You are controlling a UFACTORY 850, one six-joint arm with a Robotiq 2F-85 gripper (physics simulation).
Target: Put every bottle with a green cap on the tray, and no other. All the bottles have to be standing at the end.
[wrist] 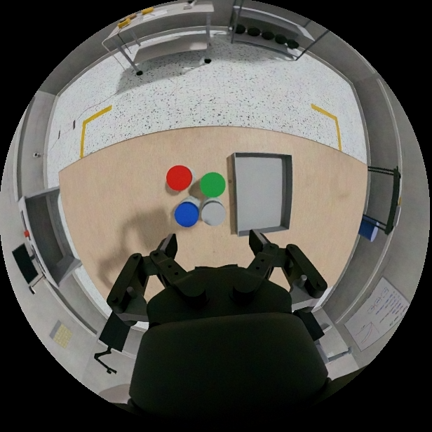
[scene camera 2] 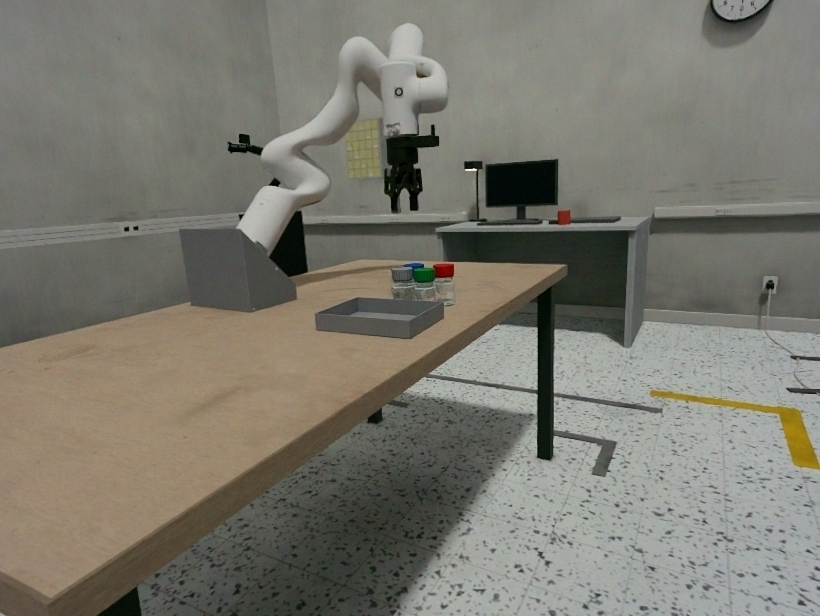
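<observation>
A bottle with a green cap [scene camera 2: 424,273] [wrist: 213,185] stands on the table, close to the grey-capped bottle [scene camera 2: 402,273] [wrist: 213,212]. A red-capped bottle [scene camera 2: 444,269] [wrist: 179,178] and a blue-capped bottle [scene camera 2: 414,265] [wrist: 187,214] stand in the same group. In the wrist view the grey tray [scene camera 2: 363,326] [wrist: 288,192] lies just right of the green-capped and grey-capped bottles, with no bottle in it. My gripper [scene camera 2: 405,206] [wrist: 212,238] is open and empty, pointing down high above the table near the bottles.
The wooden table [scene camera 2: 218,391] [wrist: 320,185] carries the grey robot base block [scene camera 2: 225,268]. Behind the table stands a desk [scene camera 2: 636,278] with a monitor [scene camera 2: 521,183] and a red cup [scene camera 2: 563,216]. In the wrist view a blue bin [wrist: 368,228] stands beyond the table's right edge.
</observation>
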